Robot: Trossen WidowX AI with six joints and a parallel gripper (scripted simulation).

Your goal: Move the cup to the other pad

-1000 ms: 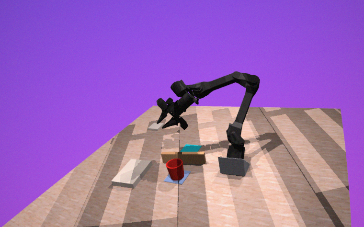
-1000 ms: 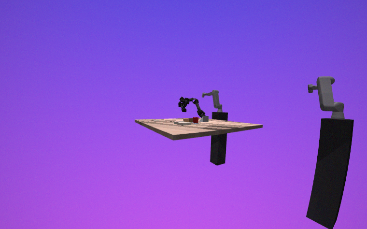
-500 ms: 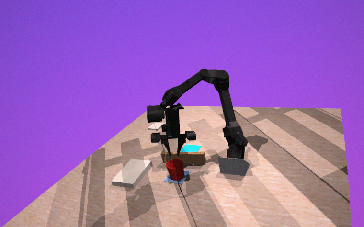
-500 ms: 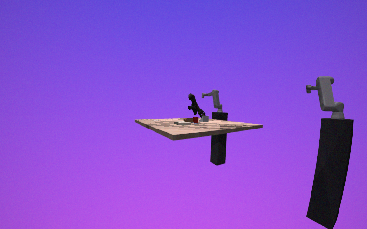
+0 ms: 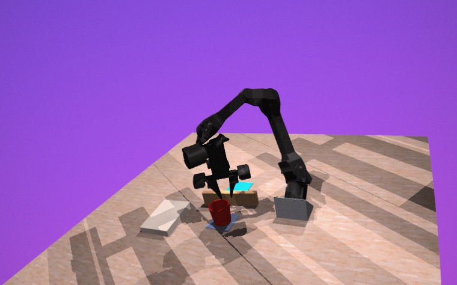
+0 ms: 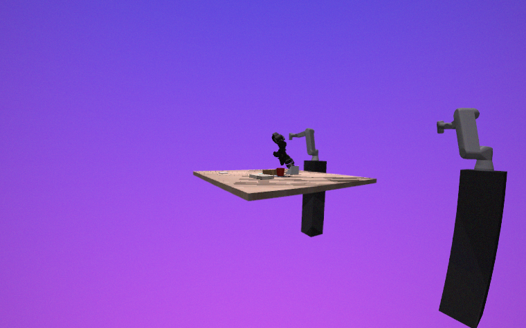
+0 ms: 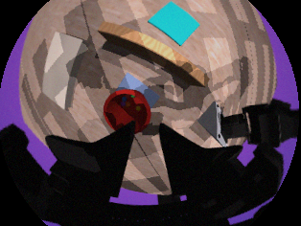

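Now: gripper tip 30 mm short of the red cup, 20 mm to the right of it and 60 mm above it. Round my gripper tip: wooden block 60 mm ahead, 90 mm to the right, 80 mm below; light blue pad 30 mm ahead, 10 mm to the left, 110 mm below; cyan pad 80 mm ahead, 190 mm to the right, 110 mm below.
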